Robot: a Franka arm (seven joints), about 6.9 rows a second.
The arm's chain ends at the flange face. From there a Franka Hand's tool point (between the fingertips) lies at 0.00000 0.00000 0.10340 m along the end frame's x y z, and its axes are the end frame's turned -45 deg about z.
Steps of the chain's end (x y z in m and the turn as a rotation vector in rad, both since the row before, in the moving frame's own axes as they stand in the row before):
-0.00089, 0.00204, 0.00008, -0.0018, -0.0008, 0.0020
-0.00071, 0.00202, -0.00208, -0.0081, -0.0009, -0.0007
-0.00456, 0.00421, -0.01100, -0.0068, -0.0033, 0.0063
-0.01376, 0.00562, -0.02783, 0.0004, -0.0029, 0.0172
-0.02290, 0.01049, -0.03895, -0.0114, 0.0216, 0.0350
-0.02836, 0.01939, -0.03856, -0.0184, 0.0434, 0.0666
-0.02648, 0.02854, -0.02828, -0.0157, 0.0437, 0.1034
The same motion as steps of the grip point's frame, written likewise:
-0.00226, 0.00089, 0.00008, -0.0007, -0.0018, 0.0020
-0.00259, 0.00145, -0.00208, -0.0051, -0.0064, -0.0007
-0.00694, 0.00001, -0.01100, -0.0025, -0.0071, 0.0063
-0.01388, -0.00600, -0.02783, 0.0023, -0.0018, 0.0172
-0.02291, -0.00635, -0.03898, -0.0233, 0.0072, 0.0350
-0.03209, -0.00177, -0.03867, -0.0437, 0.0177, 0.0666
-0.03709, 0.00590, -0.02839, -0.0420, 0.0198, 0.1034

